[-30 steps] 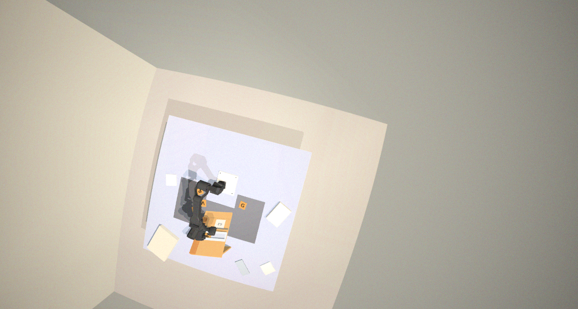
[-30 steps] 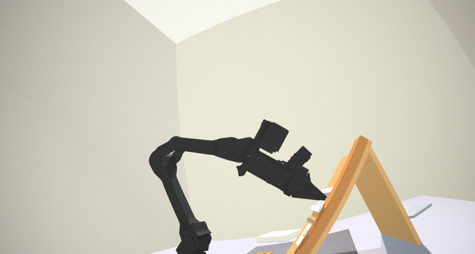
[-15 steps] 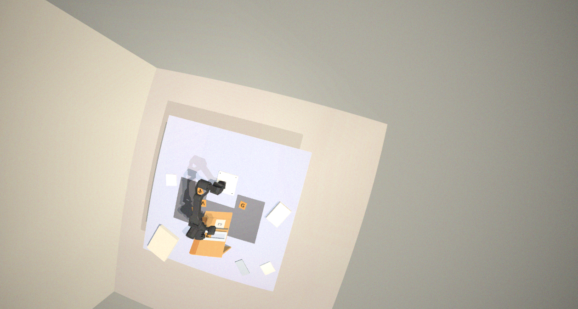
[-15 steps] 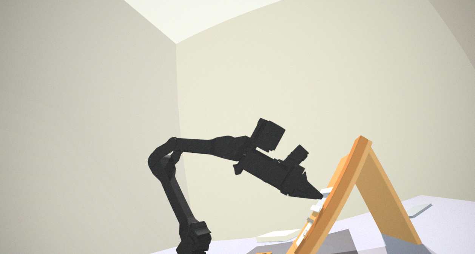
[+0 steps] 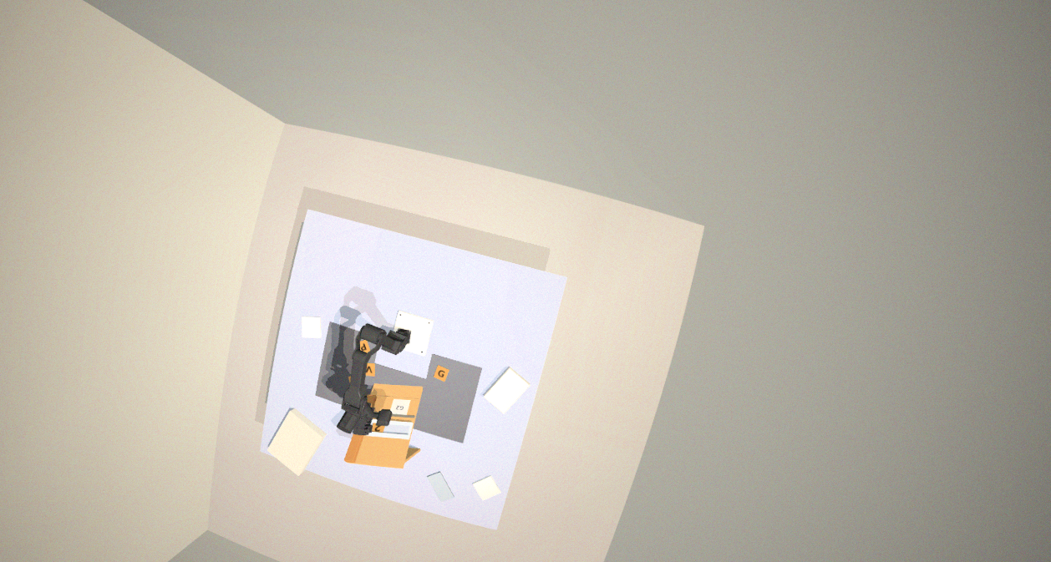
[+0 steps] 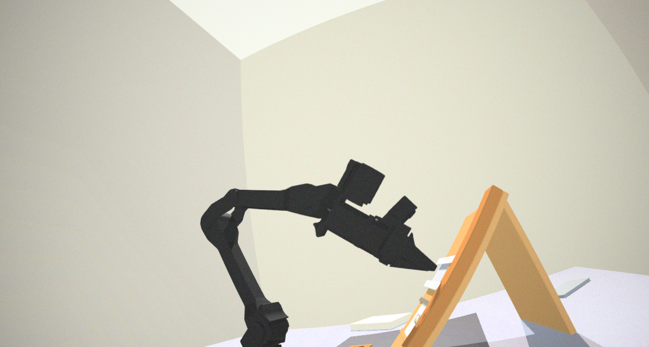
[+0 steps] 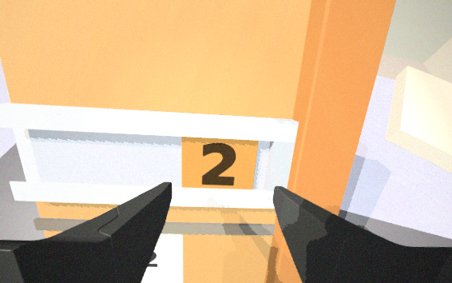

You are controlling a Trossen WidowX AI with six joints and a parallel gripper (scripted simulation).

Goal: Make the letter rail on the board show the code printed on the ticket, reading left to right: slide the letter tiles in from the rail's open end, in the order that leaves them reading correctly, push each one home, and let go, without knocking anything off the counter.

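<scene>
The white ticket is 4 cm behind my gripper tip, 6 cm to the left of it and 10 cm below it. Round my gripper tip: grey slab (37 cm ahead, 28 cm to the left, 18 cm below); grey mat (15 cm behind, 1 cm to the left, 18 cm below).
</scene>
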